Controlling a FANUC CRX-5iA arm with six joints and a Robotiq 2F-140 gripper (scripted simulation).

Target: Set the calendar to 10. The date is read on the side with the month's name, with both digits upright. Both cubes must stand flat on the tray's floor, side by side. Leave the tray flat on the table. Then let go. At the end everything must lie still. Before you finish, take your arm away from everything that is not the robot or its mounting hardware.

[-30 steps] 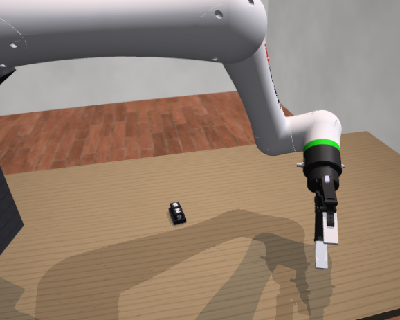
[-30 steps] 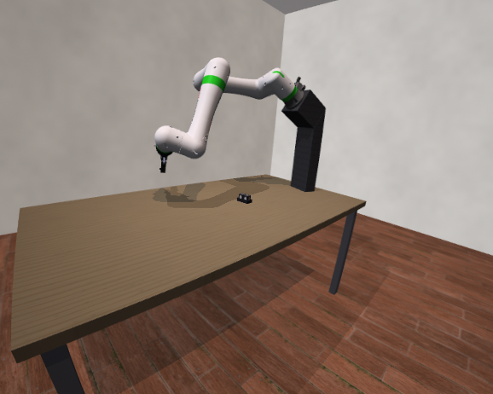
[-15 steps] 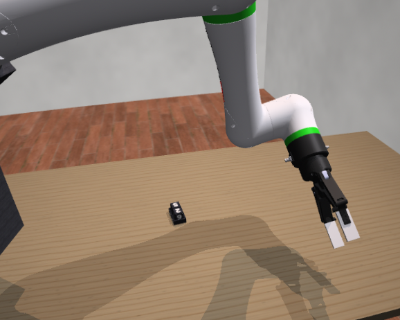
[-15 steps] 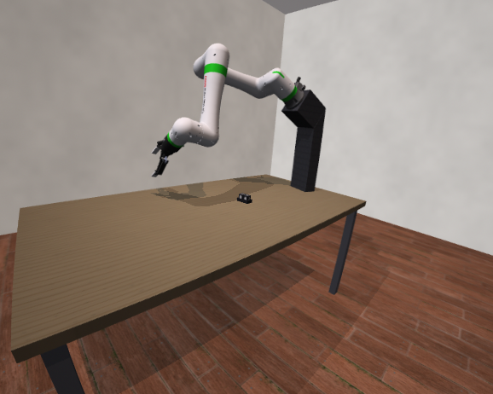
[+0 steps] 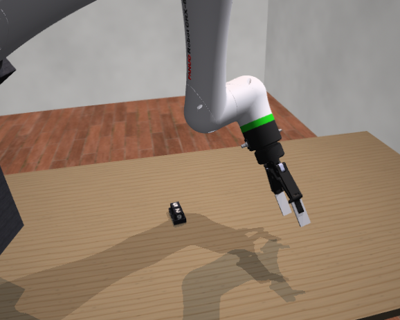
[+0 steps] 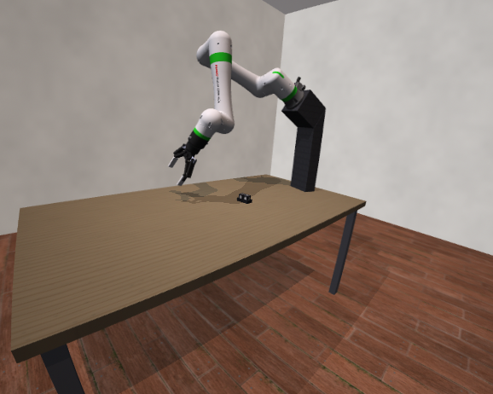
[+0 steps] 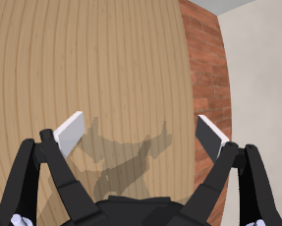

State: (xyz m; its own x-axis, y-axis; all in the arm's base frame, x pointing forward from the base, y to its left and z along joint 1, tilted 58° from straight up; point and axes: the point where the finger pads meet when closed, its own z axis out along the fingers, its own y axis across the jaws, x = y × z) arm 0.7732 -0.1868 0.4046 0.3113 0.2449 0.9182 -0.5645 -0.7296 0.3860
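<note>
Right now the cube is 27 cm to the left of my hand, 24 cm behind it and 11 cm below it. Round my hand: black tray (29 cm to the left, 24 cm behind, 13 cm below).
</note>
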